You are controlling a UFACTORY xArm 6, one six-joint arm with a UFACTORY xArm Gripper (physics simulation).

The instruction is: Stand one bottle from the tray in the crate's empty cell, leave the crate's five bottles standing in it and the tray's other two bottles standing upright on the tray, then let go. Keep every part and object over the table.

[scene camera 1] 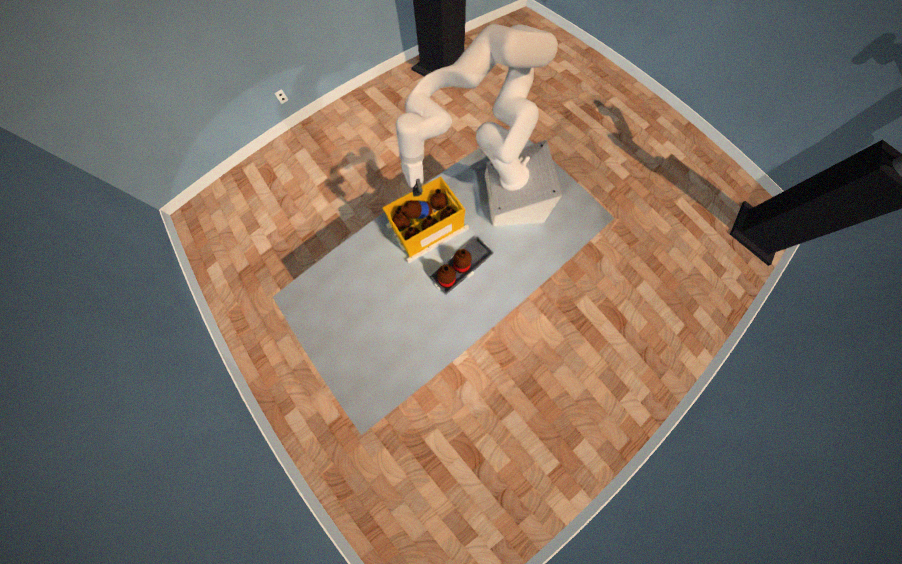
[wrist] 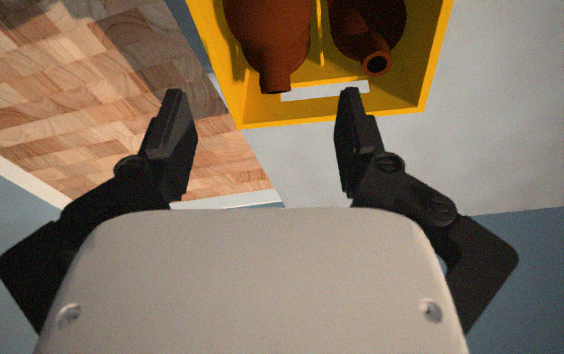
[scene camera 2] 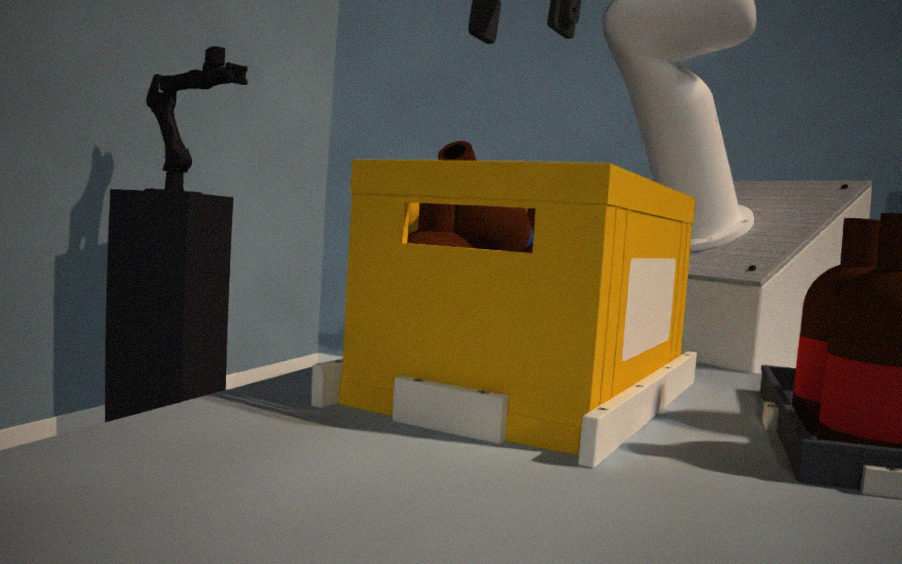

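Seen in the pictures: gripper, fingertip midpoint: (scene camera 1: 413,186) (wrist: 264,113) (scene camera 2: 519,36); arm's base, link origin: (scene camera 1: 514,177) (scene camera 2: 705,230).
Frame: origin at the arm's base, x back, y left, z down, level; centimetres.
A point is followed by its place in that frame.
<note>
The yellow crate (scene camera 1: 411,248) {x -51.4, y -13.6, z 5.4 cm} (scene camera 2: 478,299) {x -50.5, y -21.7, z 6.6 cm} (wrist: 436,50) {x -46.7, y -12.2, z -2.2 cm} stands on the table. A blue-labelled brown bottle (scene camera 1: 412,209) {x -40.2, y -21.9, z -1.7 cm} (scene camera 2: 498,227) {x -42.3, y -21.7, z 1.9 cm} (wrist: 272,35) {x -39.7, y -23.3, z -2.2 cm} leans far over inside it, across the back row. Its mouth sticks above the rim in scene camera 2. Several other brown bottles, such as one at the right end (scene camera 1: 438,198) {x -28.2, y -18.8, z 1.9 cm}, stand in the crate's cells, partly hidden. Two red-labelled bottles (scene camera 1: 446,276) {x -51.8, y 5.5, z 3.1 cm} (scene camera 1: 462,260) {x -42.8, y 6.1, z 3.1 cm} stand upright on the dark tray (scene camera 1: 477,251) {x -31.9, y 6.2, z 14.7 cm} (scene camera 2: 844,462) {x -54.6, y 0.7, z 13.8 cm}. My gripper (scene camera 1: 417,192) {x -37.1, y -21.7, z -14.0 cm} (scene camera 2: 525,37) {x -37.1, y -21.7, z -14.0 cm} (wrist: 264,113) {x -37.1, y -21.7, z -14.0 cm} is open and empty, above the crate, its fingers apart from the leaning bottle.
White blocks (scene camera 2: 449,409) {x -51.4, y -22.9, z 13.7 cm} (scene camera 2: 638,409) {x -46.4, y -10.7, z 13.6 cm} sit against the crate's foot. The arm's base stands on a sloped pedestal (scene camera 1: 525,211) {x -8.5, y 12.6, z 3.5 cm} (scene camera 2: 721,319) {x -14.1, y 0.4, z 10.0 cm}, right of the crate. The grey table's (scene camera 1: 372,332) {x -87.6, y -5.1, z 15.3 cm} back edge runs close behind the crate. Black pillars (scene camera 1: 439,33) (scene camera 1: 824,206) stand off the table.
</note>
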